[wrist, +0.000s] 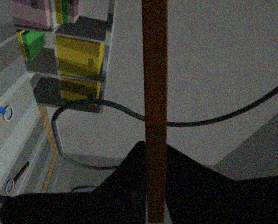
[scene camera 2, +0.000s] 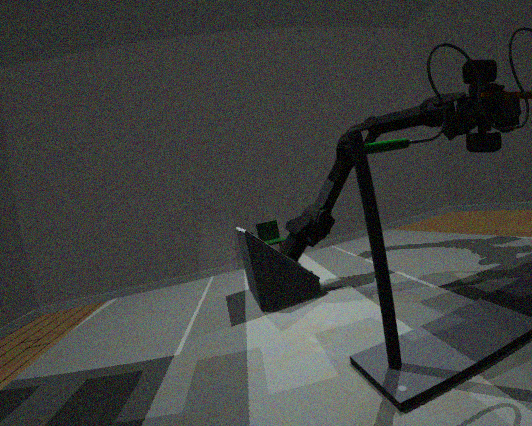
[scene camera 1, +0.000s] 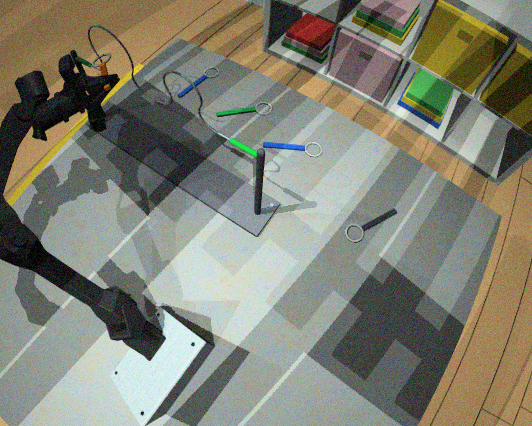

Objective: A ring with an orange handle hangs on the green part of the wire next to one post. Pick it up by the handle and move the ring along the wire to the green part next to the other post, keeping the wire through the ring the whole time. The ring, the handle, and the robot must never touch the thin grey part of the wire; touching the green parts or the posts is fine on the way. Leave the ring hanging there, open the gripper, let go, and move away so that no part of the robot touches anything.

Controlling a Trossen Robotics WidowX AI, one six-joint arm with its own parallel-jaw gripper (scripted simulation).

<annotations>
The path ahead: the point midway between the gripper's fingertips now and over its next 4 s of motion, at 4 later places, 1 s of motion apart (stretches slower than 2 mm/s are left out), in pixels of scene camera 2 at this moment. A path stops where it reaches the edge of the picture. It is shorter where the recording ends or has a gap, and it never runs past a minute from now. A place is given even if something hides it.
My gripper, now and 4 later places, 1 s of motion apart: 502, 88; 499, 71; 502, 79; 508, 90; 515, 97
</annotations>
